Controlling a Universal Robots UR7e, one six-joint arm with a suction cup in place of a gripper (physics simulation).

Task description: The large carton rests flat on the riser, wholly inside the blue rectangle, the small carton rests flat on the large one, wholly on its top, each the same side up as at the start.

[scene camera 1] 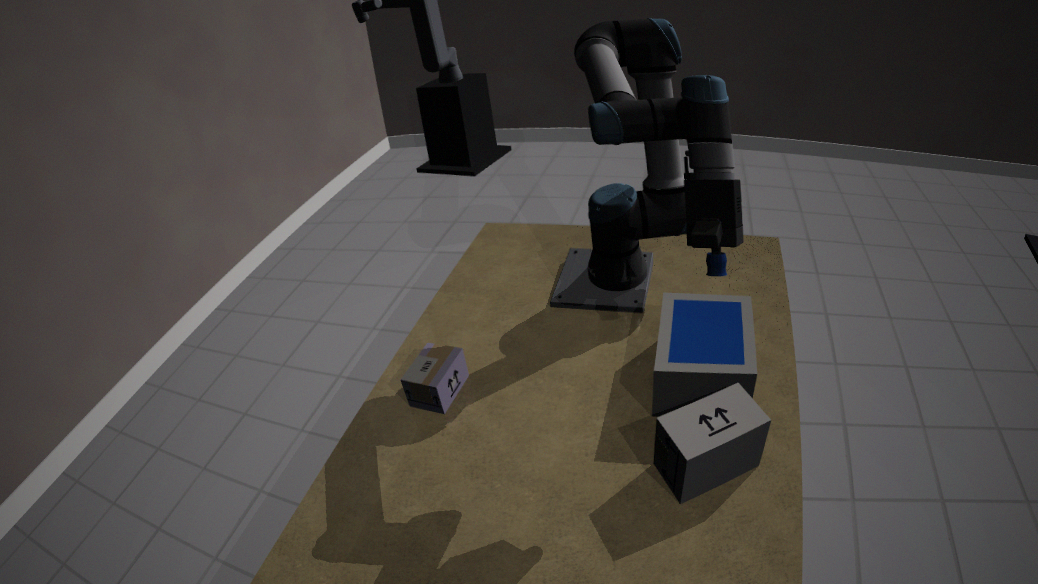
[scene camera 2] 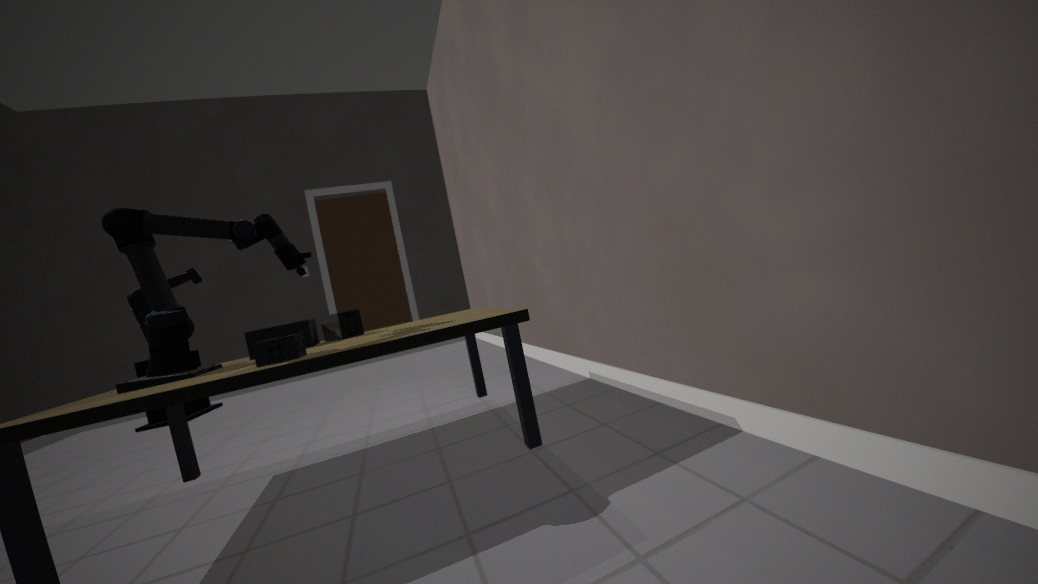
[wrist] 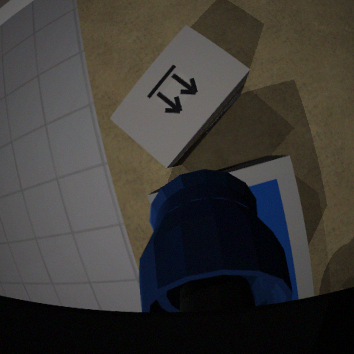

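Observation:
The large carton [scene camera 1: 714,428] [scene camera 2: 352,323] [wrist: 180,95] lies on the table in front of the riser, turned at an angle, its white arrow-marked face upward. A narrow gap shows between them in the wrist view. The riser [scene camera 1: 675,392] [scene camera 2: 290,328] [wrist: 292,210] bears the blue rectangle [scene camera 1: 706,331] [wrist: 270,200], with no carton on it. The small carton [scene camera 1: 435,377] [scene camera 2: 279,350] sits near the table's left edge, its side arrows pointing up. My gripper [scene camera 1: 716,274] [scene camera 2: 303,271] [wrist: 204,185], a blue suction cup, is off, holds nothing and hangs above the riser's far part.
The arm's base plate [scene camera 1: 598,299] stands behind and left of the riser. The table's right edge [scene camera 1: 800,464] runs close beside the large carton and riser. A second arm's black pedestal [scene camera 1: 457,123] stands on the floor at the back left.

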